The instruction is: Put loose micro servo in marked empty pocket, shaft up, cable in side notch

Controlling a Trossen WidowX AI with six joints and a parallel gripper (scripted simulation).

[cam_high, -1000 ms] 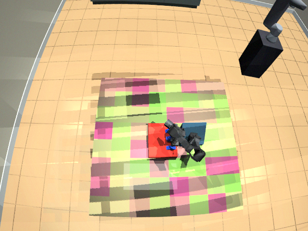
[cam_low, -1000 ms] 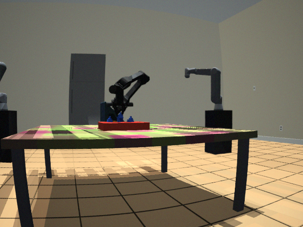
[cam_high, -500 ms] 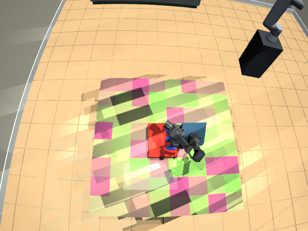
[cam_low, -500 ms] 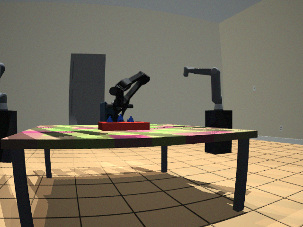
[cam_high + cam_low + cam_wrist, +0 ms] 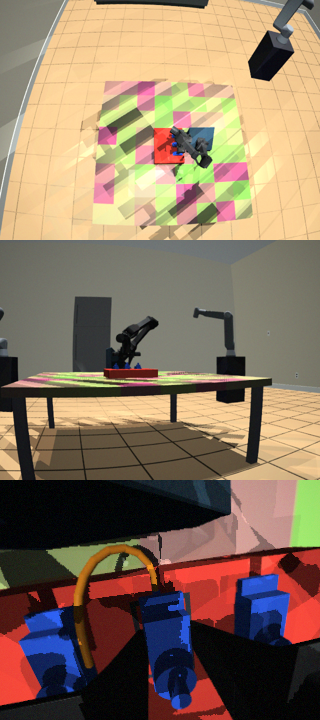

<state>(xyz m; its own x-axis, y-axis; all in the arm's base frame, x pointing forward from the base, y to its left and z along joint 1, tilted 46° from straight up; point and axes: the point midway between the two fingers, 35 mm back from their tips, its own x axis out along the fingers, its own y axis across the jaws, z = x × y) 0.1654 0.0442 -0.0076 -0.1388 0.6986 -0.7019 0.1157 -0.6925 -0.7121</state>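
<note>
Right now the red deck is 12 cm ahead of my gripper tip, 4 cm below it and 1 cm to the left of it.
</note>
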